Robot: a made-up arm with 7 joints. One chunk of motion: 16 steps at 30 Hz.
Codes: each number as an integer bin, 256 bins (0 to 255) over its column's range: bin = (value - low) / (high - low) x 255, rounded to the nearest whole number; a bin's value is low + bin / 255 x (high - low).
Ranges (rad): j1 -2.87..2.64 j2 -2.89..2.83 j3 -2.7..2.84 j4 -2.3..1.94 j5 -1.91..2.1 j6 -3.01..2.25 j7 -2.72..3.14
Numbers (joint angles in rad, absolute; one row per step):
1: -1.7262 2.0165 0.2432 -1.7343 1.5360 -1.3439 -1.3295
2: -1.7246 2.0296 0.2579 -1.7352 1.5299 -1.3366 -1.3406
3: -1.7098 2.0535 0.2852 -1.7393 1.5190 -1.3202 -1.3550
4: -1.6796 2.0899 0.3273 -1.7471 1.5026 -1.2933 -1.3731
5: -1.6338 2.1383 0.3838 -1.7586 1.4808 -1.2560 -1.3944
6: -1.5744 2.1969 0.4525 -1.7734 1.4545 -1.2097 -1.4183
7: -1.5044 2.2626 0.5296 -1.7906 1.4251 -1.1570 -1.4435
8: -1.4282 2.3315 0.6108 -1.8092 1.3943 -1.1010 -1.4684
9: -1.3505 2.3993 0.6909 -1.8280 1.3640 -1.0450 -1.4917
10: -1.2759 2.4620 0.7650 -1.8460 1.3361 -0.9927 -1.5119
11: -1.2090 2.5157 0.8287 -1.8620 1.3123 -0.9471 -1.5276
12: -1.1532 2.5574 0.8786 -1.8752 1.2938 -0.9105 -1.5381
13: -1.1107 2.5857 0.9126 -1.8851 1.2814 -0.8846 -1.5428
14: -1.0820 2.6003 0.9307 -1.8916 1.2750 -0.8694 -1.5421
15: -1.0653 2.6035 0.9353 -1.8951 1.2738 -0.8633 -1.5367
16: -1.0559 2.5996 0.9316 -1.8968 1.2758 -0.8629 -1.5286
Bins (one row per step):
1: 53 219 135 34 219 81 61
2: 53 219 136 34 219 81 60
3: 54 220 137 34 218 82 59
4: 55 222 139 33 217 83 59
5: 57 224 142 33 216 85 58
6: 60 227 145 32 214 87 57
7: 63 230 149 31 212 90 56
8: 67 233 152 30 210 93 54
9: 70 236 156 28 208 95 53
10: 74 239 159 27 206 98 53
11: 77 241 162 26 205 100 52
12: 79 243 165 26 204 102 51
13: 81 244 166 25 203 103 51
14: 83 245 167 25 203 104 51
15: 84 245 167 24 202 104 51
16: 84 245 167 24 203 104 52

